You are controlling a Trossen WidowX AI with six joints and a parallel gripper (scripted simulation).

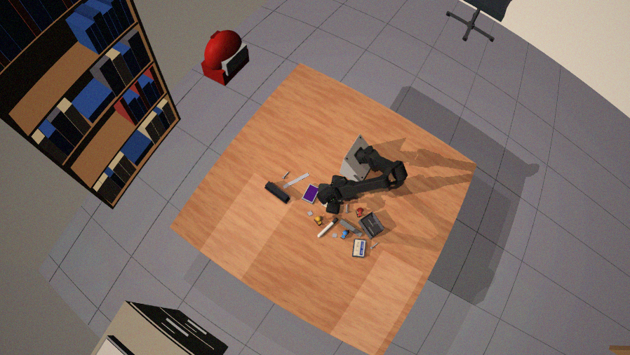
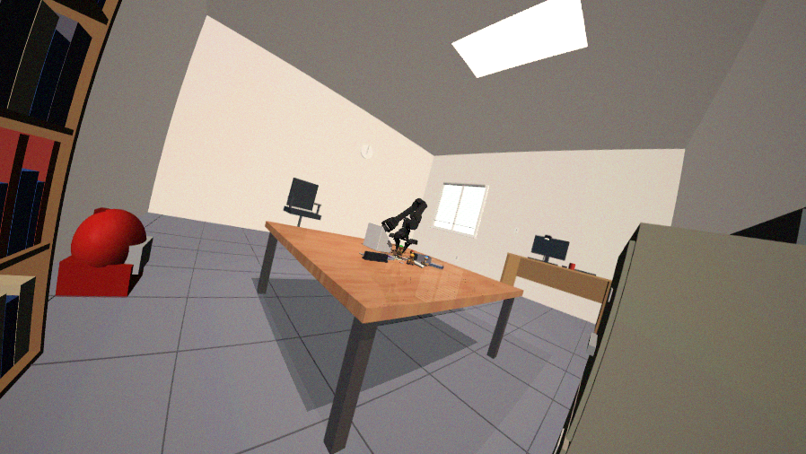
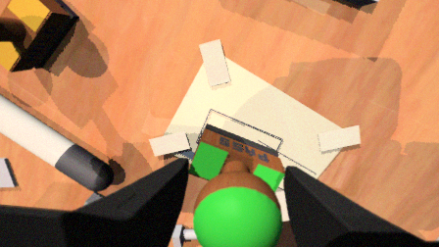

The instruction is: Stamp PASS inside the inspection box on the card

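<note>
Now: gripper tip 50 mm above the cream card and 10 mm past it. Also, from my gripper tip: purple ink pad 120 mm to the right, 40 mm below, 30 mm ahead; yellow stamp 120 mm ahead, 30 mm below; white marker 100 mm ahead, 60 mm to the left, 40 mm below.
</note>
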